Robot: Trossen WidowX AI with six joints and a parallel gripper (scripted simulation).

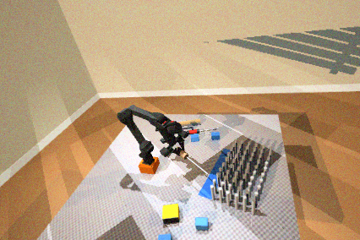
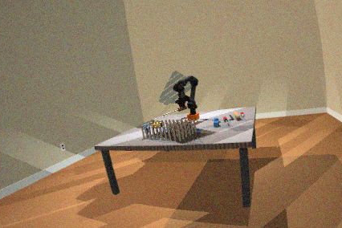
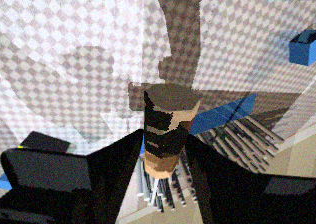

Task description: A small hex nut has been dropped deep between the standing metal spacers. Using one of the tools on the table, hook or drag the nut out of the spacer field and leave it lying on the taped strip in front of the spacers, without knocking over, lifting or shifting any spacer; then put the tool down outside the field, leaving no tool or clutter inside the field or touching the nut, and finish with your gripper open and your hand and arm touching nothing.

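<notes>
Right now my gripper tip is 100 mm short of the wooden-handled rod, 40 mm to the left of it and 10 mm above it. The rest, counted from my gripper tip: yellow block (50 mm ahead, 300 mm to the right, 140 mm below); then blue taped strip (190 mm ahead, 70 mm to the left, 160 mm below).
</notes>
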